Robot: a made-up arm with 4 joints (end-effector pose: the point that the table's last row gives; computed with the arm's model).
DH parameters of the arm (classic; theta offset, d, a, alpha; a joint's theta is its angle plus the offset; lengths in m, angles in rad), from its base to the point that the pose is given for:
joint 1: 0 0.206 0.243 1.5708
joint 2: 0 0.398 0.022 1.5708
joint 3: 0 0.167 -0.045 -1.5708
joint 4: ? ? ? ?
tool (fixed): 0 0.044 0 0
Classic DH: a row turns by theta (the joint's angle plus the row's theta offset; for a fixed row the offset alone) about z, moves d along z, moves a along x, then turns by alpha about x.
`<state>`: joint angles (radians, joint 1 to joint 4).
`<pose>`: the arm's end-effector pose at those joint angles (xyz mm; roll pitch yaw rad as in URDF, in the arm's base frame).
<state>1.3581 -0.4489 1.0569 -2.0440</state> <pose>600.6 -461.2 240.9 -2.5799 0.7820 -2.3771</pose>
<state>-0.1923 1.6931 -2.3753 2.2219</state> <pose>336.6 -87.2 744.5 -0.8196 -0.3430 -2.8713</pose>
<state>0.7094 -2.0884 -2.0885 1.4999</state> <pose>-20.2 -238.1 -251.3 2.1218 0.4815 0.7789</pose>
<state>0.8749 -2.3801 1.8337 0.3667</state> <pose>526.5 307.9 680.0 -2.4086 0.0922 -0.2572</pose>
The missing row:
joint 4: 0 0.618 0.031 -1.5708
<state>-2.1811 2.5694 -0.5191 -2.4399</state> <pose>-848.5 452.3 550.5 -0.2768 -0.1847 -2.5768</pose>
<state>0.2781 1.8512 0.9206 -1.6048</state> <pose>754.9 -585.7 -191.6 0.9131 -0.2597 0.3061</pose>
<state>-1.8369 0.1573 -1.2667 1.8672</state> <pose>-872.5 -635.1 149.0 -2.7201 -1.1968 2.1724</pose>
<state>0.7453 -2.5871 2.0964 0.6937</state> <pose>470.2 372.3 559.2 -2.6359 0.3474 -0.0405</pose>
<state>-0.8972 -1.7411 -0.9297 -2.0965</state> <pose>-648.5 -447.0 -254.0 2.0642 -0.4582 2.7094</pose>
